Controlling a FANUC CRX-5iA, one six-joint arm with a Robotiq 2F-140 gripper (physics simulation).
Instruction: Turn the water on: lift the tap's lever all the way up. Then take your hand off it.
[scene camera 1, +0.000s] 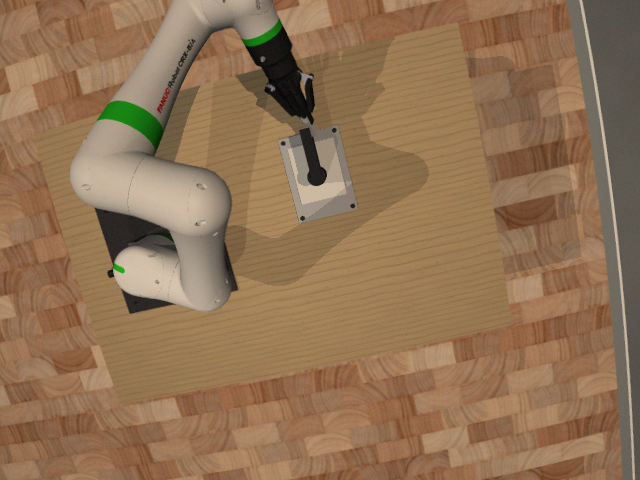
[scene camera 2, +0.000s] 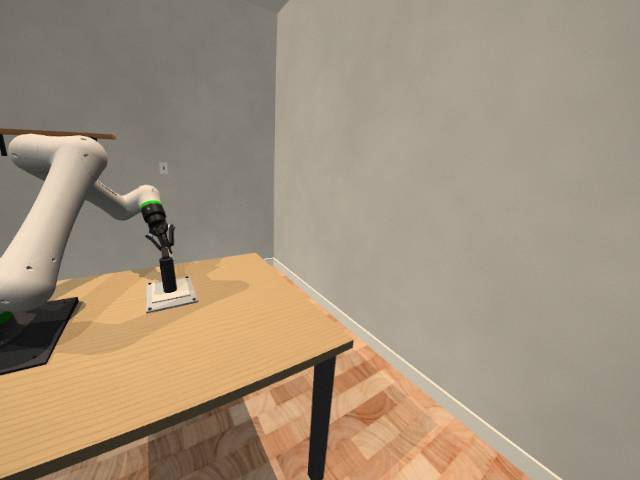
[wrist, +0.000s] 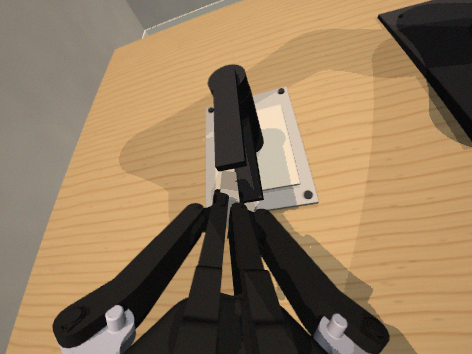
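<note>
The tap is a black post on a light base plate. Its black lever runs from the post's top towards my gripper; its exact tilt is hard to tell. In the wrist view a black spout shows below the lever. My gripper is shut and empty. Its grey fingertips are at the lever's free end, low beside the spout, and partly hidden behind the lever in the wrist view. I cannot tell whether they touch it.
The tap stands on a wooden table. The arm's dark mounting plate is on the same table, to the left of the tap in both scene views. A grey wall stands beyond the table's edge.
</note>
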